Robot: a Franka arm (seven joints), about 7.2 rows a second.
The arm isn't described. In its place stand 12 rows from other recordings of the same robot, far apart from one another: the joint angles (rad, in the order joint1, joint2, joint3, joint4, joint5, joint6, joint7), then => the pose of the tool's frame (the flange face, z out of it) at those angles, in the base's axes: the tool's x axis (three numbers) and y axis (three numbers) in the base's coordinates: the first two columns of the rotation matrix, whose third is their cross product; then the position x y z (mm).
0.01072, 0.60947, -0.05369, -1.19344, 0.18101, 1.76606, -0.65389 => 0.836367 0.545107 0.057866 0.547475 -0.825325 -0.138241 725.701 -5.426 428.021
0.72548, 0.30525, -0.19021, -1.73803, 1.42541, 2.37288, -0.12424 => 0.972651 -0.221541 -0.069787 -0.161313 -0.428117 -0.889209 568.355 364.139 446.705
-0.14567, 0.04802, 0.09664, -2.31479, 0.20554, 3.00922, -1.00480 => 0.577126 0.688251 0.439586 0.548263 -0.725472 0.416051 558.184 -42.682 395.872
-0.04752, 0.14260, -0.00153, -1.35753, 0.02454, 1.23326, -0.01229 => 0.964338 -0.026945 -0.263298 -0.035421 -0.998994 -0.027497 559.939 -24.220 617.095
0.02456, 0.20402, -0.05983, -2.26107, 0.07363, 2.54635, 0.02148 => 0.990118 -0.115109 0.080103 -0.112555 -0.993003 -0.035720 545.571 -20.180 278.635
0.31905, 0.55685, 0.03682, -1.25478, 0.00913, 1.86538, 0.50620 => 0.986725 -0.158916 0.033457 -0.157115 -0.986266 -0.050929 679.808 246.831 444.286
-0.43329, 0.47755, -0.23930, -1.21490, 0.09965, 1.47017, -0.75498 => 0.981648 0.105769 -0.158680 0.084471 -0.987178 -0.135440 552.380 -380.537 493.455
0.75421, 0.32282, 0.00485, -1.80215, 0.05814, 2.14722, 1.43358 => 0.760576 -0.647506 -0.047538 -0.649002 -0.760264 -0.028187 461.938 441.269 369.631
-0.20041, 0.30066, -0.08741, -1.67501, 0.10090, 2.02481, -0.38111 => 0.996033 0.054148 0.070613 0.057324 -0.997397 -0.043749 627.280 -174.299 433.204
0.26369, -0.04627, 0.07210, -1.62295, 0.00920, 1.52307, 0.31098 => 0.998298 0.024511 -0.052923 0.025119 -0.999626 0.010846 503.961 177.941 621.091
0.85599, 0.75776, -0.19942, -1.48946, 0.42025, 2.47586, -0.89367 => 0.228443 0.928914 0.291433 0.965609 -0.254361 0.053847 568.151 472.477 253.596
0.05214, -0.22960, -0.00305, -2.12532, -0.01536, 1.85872, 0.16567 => 0.993131 -0.111891 -0.034228 -0.111261 -0.993594 0.019777 482.127 22.412 504.905
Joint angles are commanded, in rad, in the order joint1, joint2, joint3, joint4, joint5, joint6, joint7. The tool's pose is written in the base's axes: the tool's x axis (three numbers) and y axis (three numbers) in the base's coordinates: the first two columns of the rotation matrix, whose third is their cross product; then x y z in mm. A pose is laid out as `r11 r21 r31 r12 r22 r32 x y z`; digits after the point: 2 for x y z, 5 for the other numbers.
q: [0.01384, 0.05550, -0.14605, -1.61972, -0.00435, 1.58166, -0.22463]
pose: 0.99135 0.09238 -0.09326 0.09198 -0.99572 -0.00859 563.14 -73.29 571.54
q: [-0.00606, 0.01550, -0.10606, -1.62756, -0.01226, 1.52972, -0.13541]
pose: 0.99322 0.02333 -0.11384 0.02331 -0.99973 -0.00151 548.09 -62.65 586.04
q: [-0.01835, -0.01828, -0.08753, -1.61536, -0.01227, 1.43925, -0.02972]
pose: 0.98458 -0.07611 -0.15748 -0.07612 -0.99708 0.00599 529.67 -58.17 603.30
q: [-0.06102, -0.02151, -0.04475, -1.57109, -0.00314, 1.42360, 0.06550]
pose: 0.97746 -0.16993 -0.12526 -0.16997 -0.98539 0.01040 528.67 -56.78 624.11
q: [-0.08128, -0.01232, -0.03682, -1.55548, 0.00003, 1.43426, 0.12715]
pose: 0.96425 -0.24205 -0.10788 -0.24205 -0.97017 0.01330 532.28 -63.29 627.14
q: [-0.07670, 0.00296, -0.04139, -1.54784, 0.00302, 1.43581, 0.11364]
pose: 0.96681 -0.22850 -0.11432 -0.22886 -0.97341 0.01013 537.13 -63.33 622.53
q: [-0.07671, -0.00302, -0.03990, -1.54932, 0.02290, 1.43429, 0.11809]
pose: 0.96683 -0.22872 -0.11368 -0.23128 -0.97284 -0.00969 535.55 -60.05 624.99
